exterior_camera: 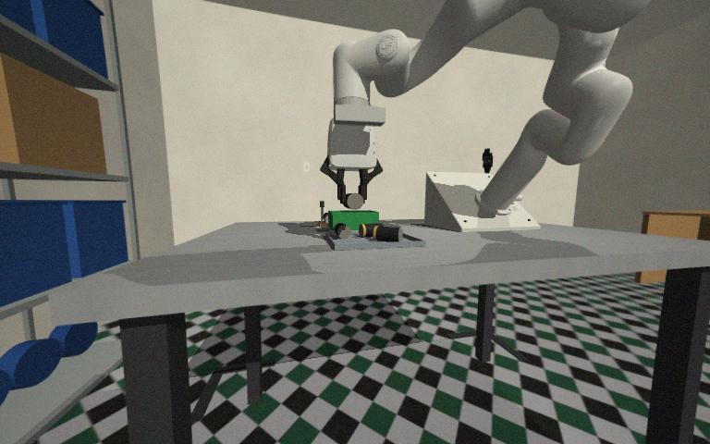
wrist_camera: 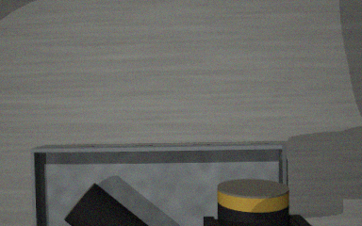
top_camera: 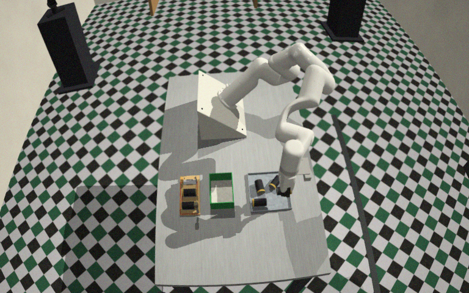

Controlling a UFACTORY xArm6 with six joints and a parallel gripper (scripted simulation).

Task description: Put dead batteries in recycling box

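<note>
Now: hand 6 cm past the grey tray, 5 cm to the left of it and 11 cm above it. The rest, counted from my hand: green recycling box (8 cm behind, 25 cm to the right, 10 cm below).
</note>
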